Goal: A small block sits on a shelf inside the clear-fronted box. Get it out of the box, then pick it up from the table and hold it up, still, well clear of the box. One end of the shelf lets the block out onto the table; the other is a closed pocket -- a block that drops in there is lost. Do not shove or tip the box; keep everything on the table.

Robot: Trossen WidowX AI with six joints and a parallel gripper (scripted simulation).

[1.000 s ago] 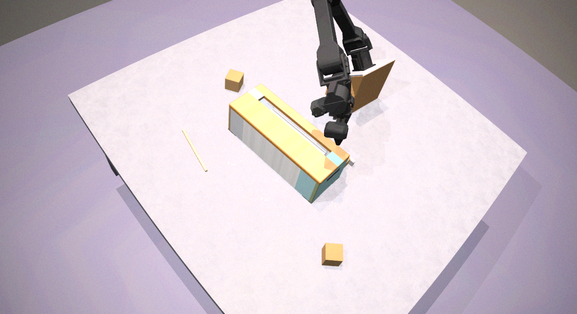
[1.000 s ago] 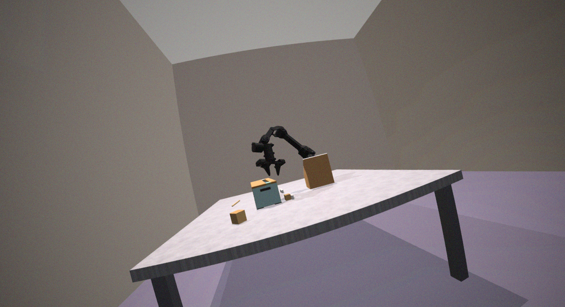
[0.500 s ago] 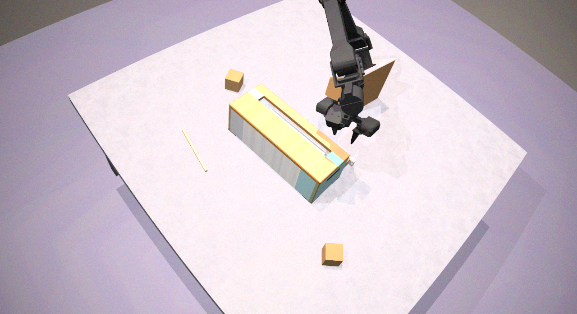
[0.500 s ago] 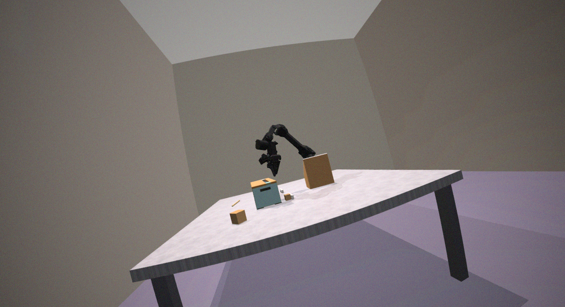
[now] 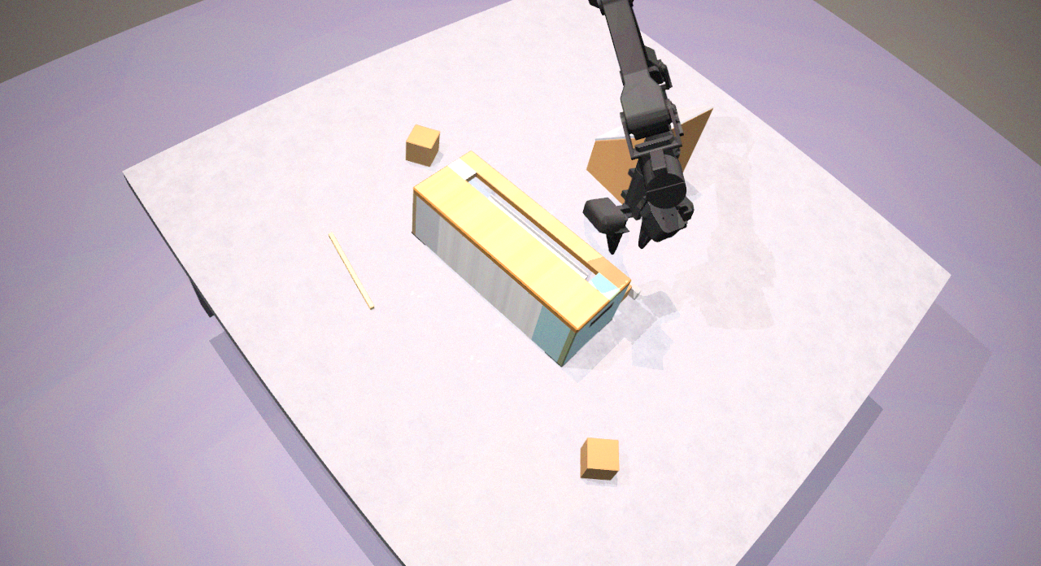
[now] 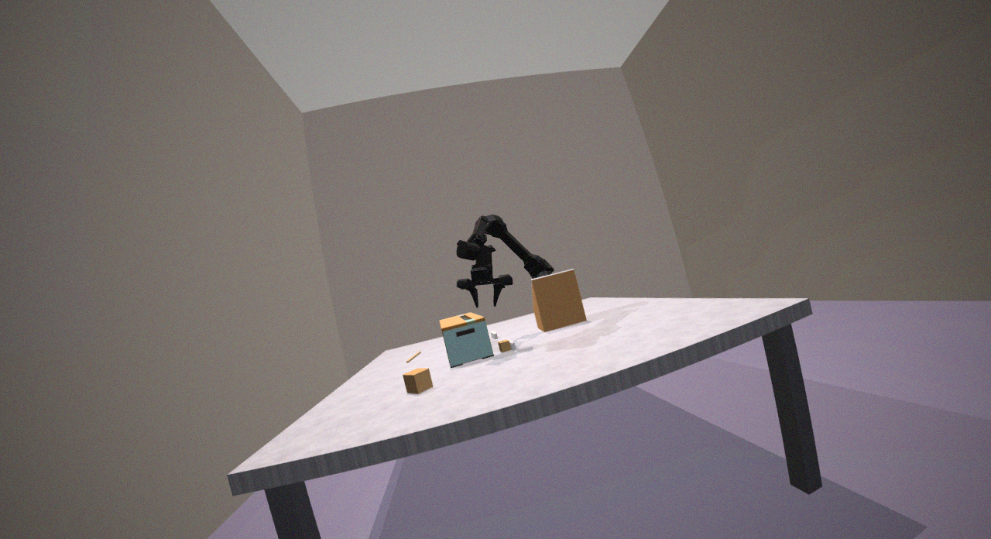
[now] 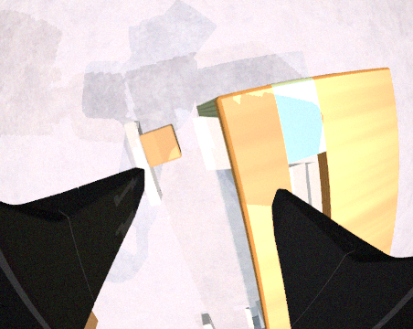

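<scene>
My gripper tip is 30 mm past the orange block and 140 mm above it. Also, from my gripper tip: thin stick (360 mm ahead, 300 mm to the right, 150 mm below); then long box (80 mm ahead, 140 mm to the right, 100 mm below).
</scene>
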